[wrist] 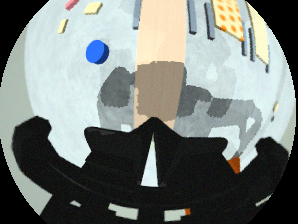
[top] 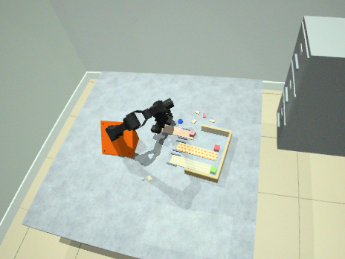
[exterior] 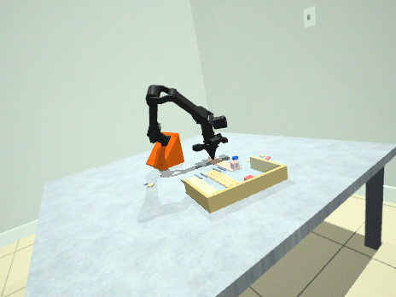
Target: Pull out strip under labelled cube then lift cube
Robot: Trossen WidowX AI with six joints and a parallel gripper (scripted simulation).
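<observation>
Now: the blue disc 100 mm ahead of my gripper tip and 60 mm to the left of it.
</observation>
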